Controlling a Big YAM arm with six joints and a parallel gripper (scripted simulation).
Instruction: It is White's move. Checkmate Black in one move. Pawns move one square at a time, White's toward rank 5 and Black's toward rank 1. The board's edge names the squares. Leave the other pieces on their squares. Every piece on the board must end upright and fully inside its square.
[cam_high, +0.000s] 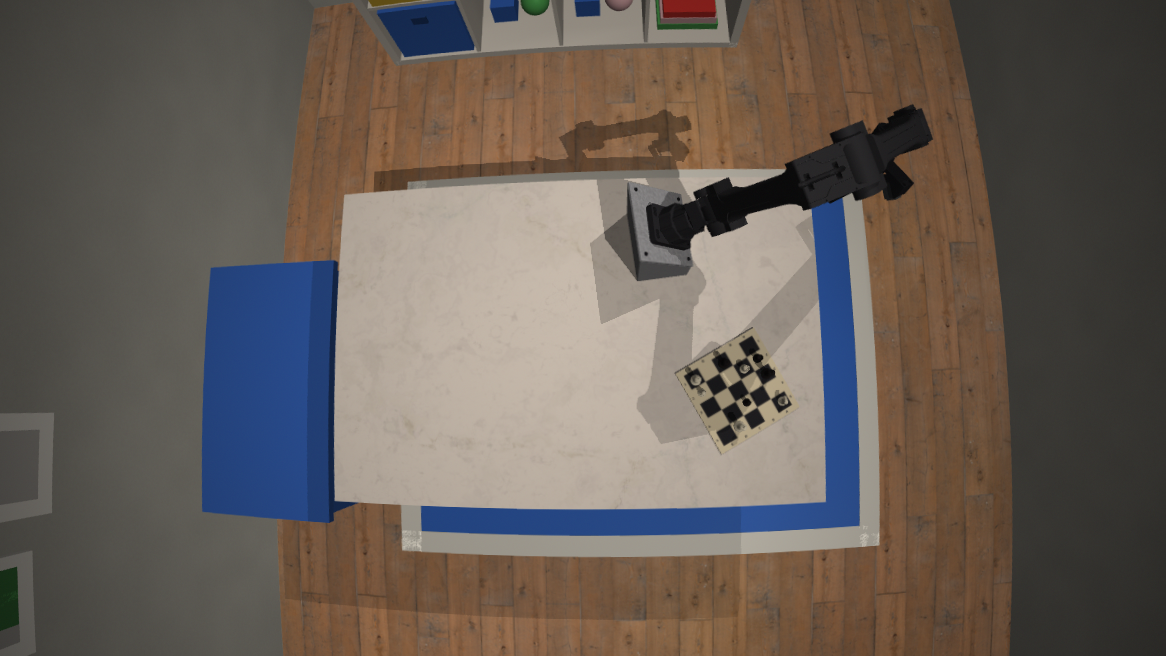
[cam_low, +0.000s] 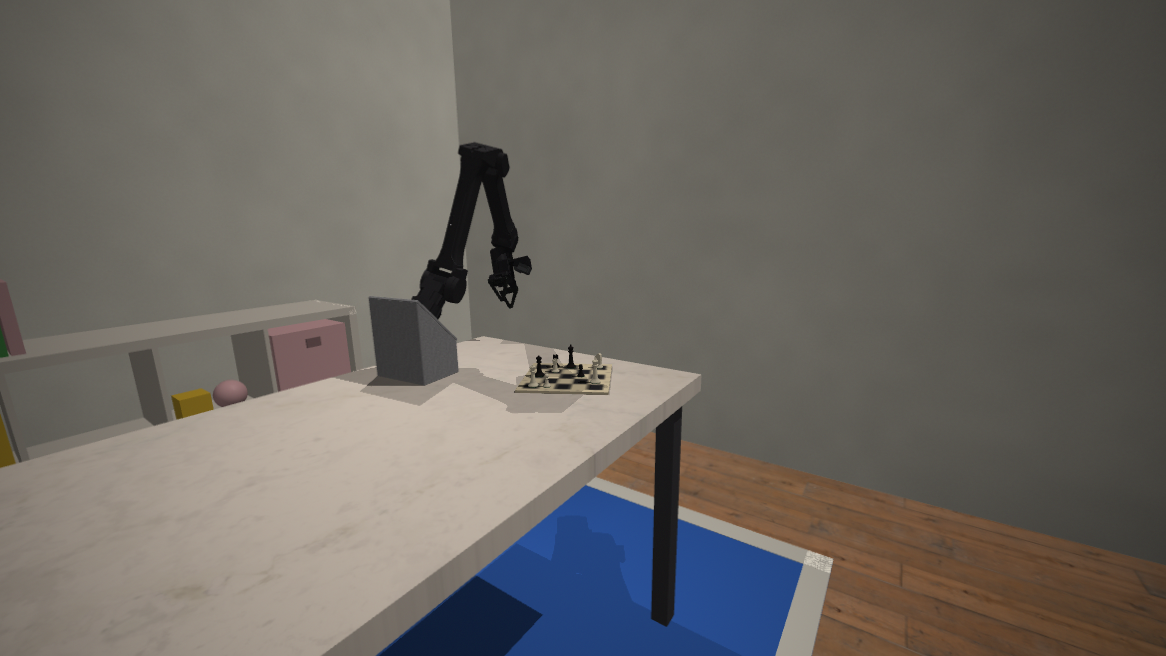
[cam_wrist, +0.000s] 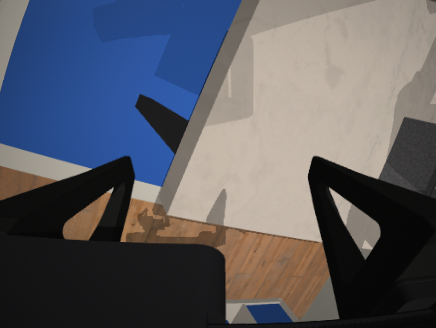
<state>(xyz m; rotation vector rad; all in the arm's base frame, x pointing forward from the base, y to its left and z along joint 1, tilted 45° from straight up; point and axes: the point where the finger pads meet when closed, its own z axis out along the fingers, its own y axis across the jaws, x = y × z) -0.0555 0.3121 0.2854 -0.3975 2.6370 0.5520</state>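
Right now the white rook is 39 cm ahead of my hand, 38 cm to the right of it and 9 cm below it. Round my hand: black pawn 45 cm ahead, 26 cm to the right, 10 cm below; tall black piece 39 cm ahead, 21 cm to the right, 9 cm below; small chessboard 42 cm ahead, 28 cm to the right, 12 cm below.
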